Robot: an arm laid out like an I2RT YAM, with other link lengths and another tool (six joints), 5 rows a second.
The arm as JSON. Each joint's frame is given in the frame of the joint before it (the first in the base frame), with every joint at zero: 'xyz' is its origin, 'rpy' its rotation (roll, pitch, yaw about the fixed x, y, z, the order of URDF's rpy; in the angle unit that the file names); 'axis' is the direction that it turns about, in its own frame. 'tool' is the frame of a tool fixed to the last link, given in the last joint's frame.
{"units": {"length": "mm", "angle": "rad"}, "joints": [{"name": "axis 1", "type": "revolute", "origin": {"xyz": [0.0, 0.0, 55.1], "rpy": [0.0, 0.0, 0.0]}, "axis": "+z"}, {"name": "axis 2", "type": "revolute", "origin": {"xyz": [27.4, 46.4, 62.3], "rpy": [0.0, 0.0, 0.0]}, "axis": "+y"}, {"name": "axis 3", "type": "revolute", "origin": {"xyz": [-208.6, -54.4, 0.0], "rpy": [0.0, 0.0, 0.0]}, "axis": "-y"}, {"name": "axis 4", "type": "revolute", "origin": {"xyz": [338.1, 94.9, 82.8], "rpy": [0.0, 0.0, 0.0]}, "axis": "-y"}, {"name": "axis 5", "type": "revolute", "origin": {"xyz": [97.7, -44.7, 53.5], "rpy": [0.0, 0.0, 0.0]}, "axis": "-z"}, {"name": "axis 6", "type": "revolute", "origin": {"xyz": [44.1, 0.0, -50.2], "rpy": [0.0, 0.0, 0.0]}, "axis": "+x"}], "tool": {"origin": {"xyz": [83.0, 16.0, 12.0], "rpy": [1.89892, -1.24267, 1.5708]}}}
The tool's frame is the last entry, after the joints.
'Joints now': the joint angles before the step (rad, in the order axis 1, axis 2, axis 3, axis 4, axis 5, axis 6). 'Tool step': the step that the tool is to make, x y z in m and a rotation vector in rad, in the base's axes. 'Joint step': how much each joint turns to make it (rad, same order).
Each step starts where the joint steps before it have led.
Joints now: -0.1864, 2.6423, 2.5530, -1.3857, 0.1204, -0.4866
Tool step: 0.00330, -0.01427, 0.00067, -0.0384, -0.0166, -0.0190
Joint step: -0.0152, -0.0001, 0.0000, 0.0237, 0.0347, 0.0001
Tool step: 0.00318, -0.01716, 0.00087, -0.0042, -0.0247, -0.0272
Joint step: -0.0275, 0.0002, 0.0002, 0.0250, -0.0012, -0.0001
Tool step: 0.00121, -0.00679, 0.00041, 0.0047, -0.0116, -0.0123
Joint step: -0.0122, -0.0002, -0.0003, 0.0101, -0.0072, 0.0012
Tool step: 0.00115, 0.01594, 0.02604, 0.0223, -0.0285, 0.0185
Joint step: 0.0206, -0.0289, 0.0287, -0.0359, -0.0275, 0.0068
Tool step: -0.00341, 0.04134, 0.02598, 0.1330, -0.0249, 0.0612
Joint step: 0.0378, -0.0442, 0.0042, -0.0508, -0.1373, 0.0005
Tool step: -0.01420, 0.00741, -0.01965, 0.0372, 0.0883, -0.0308
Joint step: 0.0049, 0.0114, -0.0324, -0.0488, -0.0160, 0.0381
